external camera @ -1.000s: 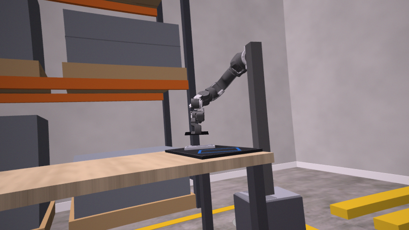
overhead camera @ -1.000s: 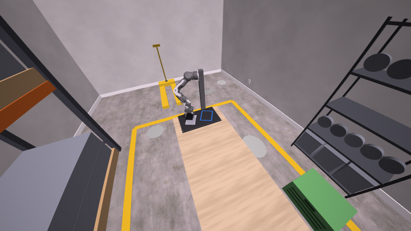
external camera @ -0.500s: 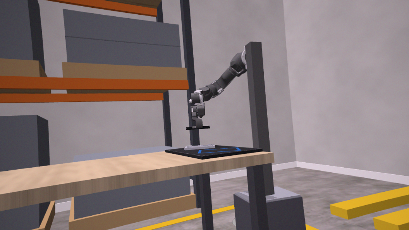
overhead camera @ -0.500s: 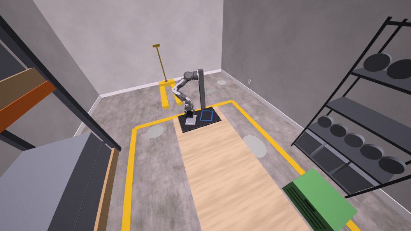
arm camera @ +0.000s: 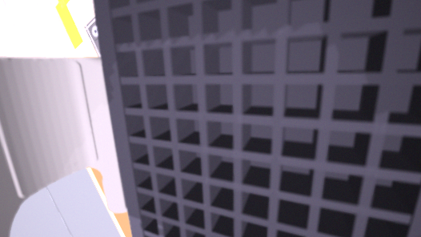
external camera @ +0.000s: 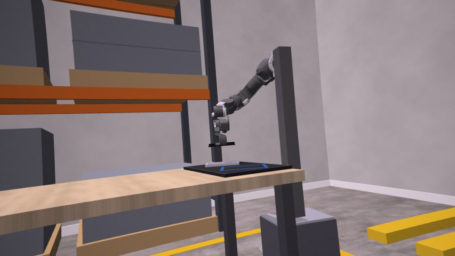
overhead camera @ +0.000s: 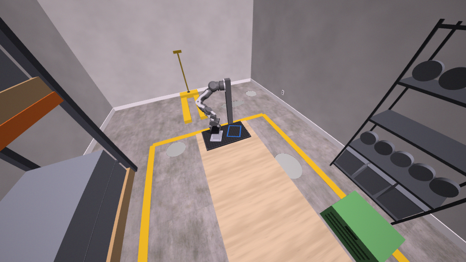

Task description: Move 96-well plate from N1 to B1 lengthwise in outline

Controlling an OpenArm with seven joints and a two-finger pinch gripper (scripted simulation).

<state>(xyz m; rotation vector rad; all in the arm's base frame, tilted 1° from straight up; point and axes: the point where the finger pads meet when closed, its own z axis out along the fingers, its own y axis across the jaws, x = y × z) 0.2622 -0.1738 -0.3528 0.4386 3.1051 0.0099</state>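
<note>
The plate nest N1 is 100 mm below my hand. Round my hand: 96-well plate (right at my hand).
</note>
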